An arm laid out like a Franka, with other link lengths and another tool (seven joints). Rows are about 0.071 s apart.
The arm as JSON. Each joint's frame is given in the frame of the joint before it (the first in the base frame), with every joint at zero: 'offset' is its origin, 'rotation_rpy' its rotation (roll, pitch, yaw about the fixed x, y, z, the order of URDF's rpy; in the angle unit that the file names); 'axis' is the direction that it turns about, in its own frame. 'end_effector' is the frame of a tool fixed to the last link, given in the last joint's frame.
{
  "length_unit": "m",
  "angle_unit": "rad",
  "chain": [
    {
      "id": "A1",
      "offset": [
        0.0,
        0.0,
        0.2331
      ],
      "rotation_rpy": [
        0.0,
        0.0,
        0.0
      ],
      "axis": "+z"
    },
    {
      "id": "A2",
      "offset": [
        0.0,
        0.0,
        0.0
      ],
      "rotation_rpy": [
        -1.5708,
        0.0,
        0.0
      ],
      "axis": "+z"
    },
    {
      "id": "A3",
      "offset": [
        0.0,
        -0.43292,
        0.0
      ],
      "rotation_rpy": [
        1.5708,
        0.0,
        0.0
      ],
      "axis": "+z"
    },
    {
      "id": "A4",
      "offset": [
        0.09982,
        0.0,
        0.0
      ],
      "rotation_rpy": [
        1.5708,
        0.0,
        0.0
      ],
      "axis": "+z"
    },
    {
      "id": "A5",
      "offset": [
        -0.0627,
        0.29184,
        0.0
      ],
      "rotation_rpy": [
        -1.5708,
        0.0,
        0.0
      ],
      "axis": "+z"
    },
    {
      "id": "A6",
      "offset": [
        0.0,
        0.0,
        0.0
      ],
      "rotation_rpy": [
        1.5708,
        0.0,
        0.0
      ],
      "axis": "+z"
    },
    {
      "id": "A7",
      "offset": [
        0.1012,
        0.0,
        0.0
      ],
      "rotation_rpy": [
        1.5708,
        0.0,
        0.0
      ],
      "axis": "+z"
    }
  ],
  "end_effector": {
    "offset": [
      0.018,
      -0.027,
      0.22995
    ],
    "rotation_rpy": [
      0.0,
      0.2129,
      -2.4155
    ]
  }
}
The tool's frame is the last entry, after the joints.
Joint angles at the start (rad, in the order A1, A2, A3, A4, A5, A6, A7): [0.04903 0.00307 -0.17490 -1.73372 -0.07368 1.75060 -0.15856]
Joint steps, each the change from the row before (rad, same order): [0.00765 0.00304 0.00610 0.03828 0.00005 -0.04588 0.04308]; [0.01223 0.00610 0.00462 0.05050 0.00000 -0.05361 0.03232]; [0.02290 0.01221 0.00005 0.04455 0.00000 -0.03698 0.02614]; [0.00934 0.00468 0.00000 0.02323 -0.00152 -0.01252 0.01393]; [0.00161 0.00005 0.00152 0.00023 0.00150 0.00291 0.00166]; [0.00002 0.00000 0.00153 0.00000 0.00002 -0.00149 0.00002]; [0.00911 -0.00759 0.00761 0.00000 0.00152 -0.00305 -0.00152]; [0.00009 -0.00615 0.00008 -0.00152 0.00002 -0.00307 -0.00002]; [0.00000 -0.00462 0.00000 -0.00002 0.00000 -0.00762 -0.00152]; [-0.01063 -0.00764 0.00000 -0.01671 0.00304 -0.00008 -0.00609]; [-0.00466 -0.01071 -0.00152 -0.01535 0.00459 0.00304 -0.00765]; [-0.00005 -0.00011 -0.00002 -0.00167 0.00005 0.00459 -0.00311]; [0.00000 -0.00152 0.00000 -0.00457 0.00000 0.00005 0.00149]
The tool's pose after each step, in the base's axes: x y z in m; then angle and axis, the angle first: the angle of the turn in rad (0 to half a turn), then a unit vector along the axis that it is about. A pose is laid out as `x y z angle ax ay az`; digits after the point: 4 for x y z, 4 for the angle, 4 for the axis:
0.5147 -0.0444 0.4584 2.9636 -0.3519 -0.9360 -0.0018
0.5155 -0.0366 0.4700 2.9577 -0.3611 -0.9325 -0.0012
0.5197 -0.0252 0.4778 2.9561 -0.3639 -0.9314 0.0001
0.5228 -0.0210 0.4835 2.9637 -0.3664 -0.9304 -0.0001
0.5236 -0.0191 0.4839 2.9663 -0.3656 -0.9308 -0.0013
0.5233 -0.0183 0.4837 2.9649 -0.3649 -0.9310 -0.0010
0.5209 -0.0094 0.4873 2.9680 -0.3564 -0.9343 -0.0023
0.5184 -0.0095 0.4895 2.9691 -0.3563 -0.9344 -0.0030
0.5154 -0.0096 0.4909 2.9659 -0.3559 -0.9345 -0.0027
0.5102 -0.0143 0.4880 2.9554 -0.3581 -0.9337 -0.0034
0.5053 -0.0164 0.4875 2.9513 -0.3571 -0.9340 -0.0060
0.5059 -0.0164 0.4874 2.9540 -0.3555 -0.9346 -0.0064
0.5048 -0.0164 0.4863 2.9511 -0.3562 -0.9344 -0.0061

